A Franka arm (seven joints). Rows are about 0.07 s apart.
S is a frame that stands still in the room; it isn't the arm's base.
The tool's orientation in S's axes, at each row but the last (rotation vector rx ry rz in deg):
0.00 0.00 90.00
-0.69 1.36 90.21
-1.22 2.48 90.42
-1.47 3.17 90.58
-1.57 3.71 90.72
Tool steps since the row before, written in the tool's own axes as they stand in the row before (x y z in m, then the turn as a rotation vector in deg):
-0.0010 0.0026 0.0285 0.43 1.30 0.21
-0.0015 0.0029 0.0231 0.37 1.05 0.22
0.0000 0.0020 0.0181 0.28 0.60 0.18
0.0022 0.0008 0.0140 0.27 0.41 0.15
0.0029 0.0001 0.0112 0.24 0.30 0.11
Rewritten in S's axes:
-0.0026 -0.0010 0.0285 -1.30 0.43 0.21
-0.0027 -0.0010 0.0231 -1.05 0.37 0.22
-0.0017 0.0007 0.0181 -0.60 0.28 0.18
-0.0006 0.0029 0.0139 -0.41 0.27 0.14
0.0001 0.0036 0.0110 -0.30 0.24 0.10

